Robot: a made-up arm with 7 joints. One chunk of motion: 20 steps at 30 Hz.
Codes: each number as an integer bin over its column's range. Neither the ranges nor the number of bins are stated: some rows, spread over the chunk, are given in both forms.
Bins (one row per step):
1: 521 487 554 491 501 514 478
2: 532 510 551 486 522 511 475
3: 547 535 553 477 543 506 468
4: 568 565 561 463 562 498 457
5: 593 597 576 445 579 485 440
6: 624 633 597 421 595 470 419
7: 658 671 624 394 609 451 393
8: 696 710 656 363 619 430 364
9: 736 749 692 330 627 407 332
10: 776 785 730 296 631 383 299
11: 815 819 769 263 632 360 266
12: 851 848 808 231 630 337 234
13: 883 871 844 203 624 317 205
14: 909 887 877 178 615 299 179
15: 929 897 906 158 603 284 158
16: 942 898 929 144 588 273 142
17: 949 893 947 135 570 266 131
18: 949 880 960 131 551 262 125
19: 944 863 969 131 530 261 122
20: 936 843 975 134 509 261 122
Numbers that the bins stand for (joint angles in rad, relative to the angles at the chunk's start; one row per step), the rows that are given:
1: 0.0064 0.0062 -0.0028 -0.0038 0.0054 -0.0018 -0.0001
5: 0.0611 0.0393 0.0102 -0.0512 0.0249 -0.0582 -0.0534
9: 0.1699 0.0849 0.0787 -0.1698 0.0369 -0.2096 -0.2047
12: 0.2574 0.1147 0.1472 -0.2718 0.0377 -0.3456 -0.3421
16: 0.3266 0.1297 0.2187 -0.3615 0.0271 -0.4698 -0.4710
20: 0.3221 0.1132 0.2458 -0.3718 0.0074 -0.4932 -0.4990
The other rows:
2: 0.0147 0.0132 -0.0046 -0.0089 0.0106 -0.0077 -0.0043
3: 0.0261 0.0207 -0.0034 -0.0182 0.0159 -0.0174 -0.0141
4: 0.0421 0.0297 0.0013 -0.0326 0.0206 -0.0329 -0.0296
6: 0.0847 0.0501 0.0226 -0.0759 0.0289 -0.0873 -0.0828
7: 0.1106 0.0615 0.0385 -0.1038 0.0324 -0.1242 -0.1192
8: 0.1395 0.0732 0.0574 -0.1357 0.0349 -0.1650 -0.1599
10: 0.2004 0.0957 0.1011 -0.2048 0.0379 -0.2562 -0.2510
11: 0.2300 0.1059 0.1242 -0.2388 0.0382 -0.3009 -0.2972
13: 0.2818 0.1216 0.1685 -0.3007 0.0362 -0.3844 -0.3827
14: 0.3015 0.1264 0.1879 -0.3265 0.0339 -0.4194 -0.4191
15: 0.3167 0.1294 0.2051 -0.3471 0.0309 -0.4485 -0.4486
17: 0.3320 0.1282 0.2293 -0.3708 0.0226 -0.4834 -0.4864
18: 0.3320 0.1243 0.2370 -0.3749 0.0179 -0.4912 -0.4948
19: 0.3282 0.1192 0.2423 -0.3749 0.0126 -0.4932 -0.4990

